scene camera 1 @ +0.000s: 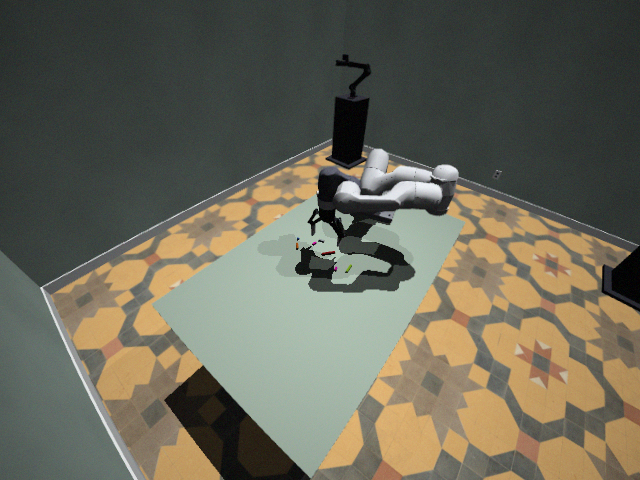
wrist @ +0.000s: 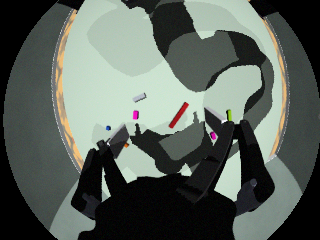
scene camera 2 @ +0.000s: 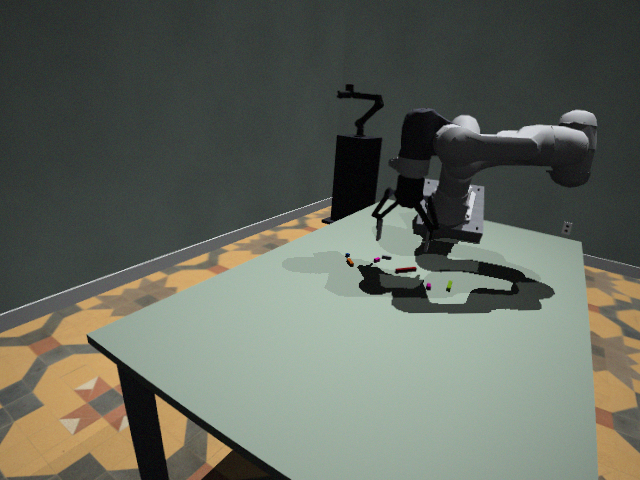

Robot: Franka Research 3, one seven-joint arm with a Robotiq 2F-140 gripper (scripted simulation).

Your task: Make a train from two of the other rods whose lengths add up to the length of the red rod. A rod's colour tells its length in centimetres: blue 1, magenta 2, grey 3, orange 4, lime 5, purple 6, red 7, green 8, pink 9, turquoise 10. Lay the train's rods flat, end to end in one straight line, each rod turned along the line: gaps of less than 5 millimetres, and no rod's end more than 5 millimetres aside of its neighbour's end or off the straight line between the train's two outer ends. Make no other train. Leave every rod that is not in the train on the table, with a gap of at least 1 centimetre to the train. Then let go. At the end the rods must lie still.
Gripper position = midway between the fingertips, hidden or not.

I see my gripper (scene camera 2: pixel 401 244).
My gripper is seen too in the wrist view (wrist: pixel 164 123).
